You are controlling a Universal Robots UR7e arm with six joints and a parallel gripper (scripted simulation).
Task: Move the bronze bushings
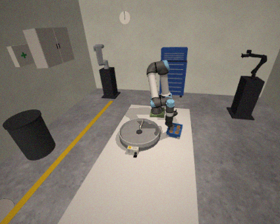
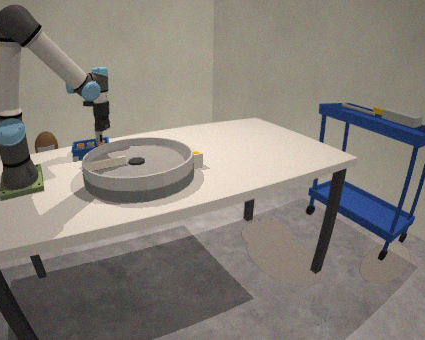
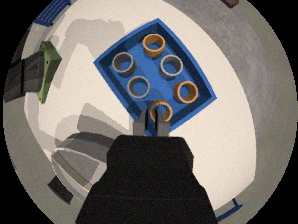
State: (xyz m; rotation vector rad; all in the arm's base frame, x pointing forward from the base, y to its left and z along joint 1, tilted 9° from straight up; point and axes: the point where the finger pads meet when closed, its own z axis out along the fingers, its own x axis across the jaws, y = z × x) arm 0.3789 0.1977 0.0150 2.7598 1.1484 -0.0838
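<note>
Now: hand 50 mm to the right of the blue crate, 50 mm above it and 40 mm past it. The rest, counted from my hand: grey turntable: 310 mm to the right, 90 mm ahead, 30 mm below.
</note>
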